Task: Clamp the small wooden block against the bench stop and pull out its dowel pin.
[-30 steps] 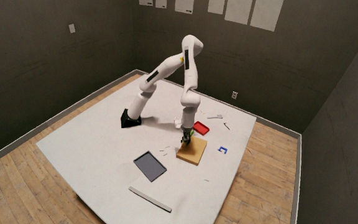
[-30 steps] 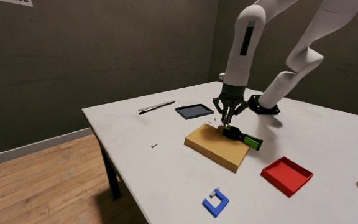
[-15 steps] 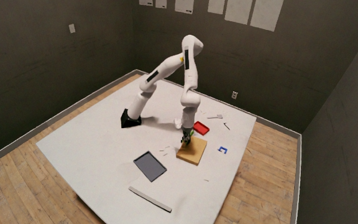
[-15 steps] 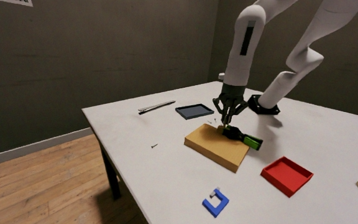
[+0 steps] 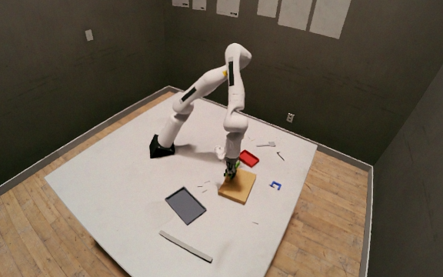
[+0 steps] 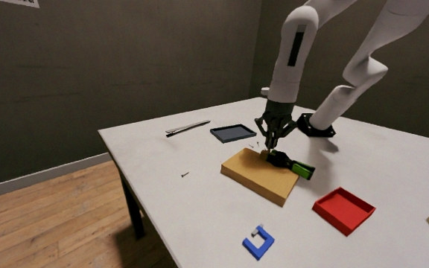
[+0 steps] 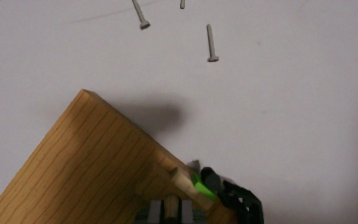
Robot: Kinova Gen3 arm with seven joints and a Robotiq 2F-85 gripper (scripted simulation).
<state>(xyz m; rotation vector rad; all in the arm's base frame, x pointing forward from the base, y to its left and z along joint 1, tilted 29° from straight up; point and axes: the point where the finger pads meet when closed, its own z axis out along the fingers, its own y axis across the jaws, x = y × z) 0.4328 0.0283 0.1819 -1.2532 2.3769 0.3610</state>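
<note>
The dowel pin lies 20 mm below my hand. Round my hand: grey tray (260 mm to the right, 90 mm below, 50 mm behind); red tray (220 mm to the left, 90 mm below, 40 mm behind); small wooden block (50 mm below).
</note>
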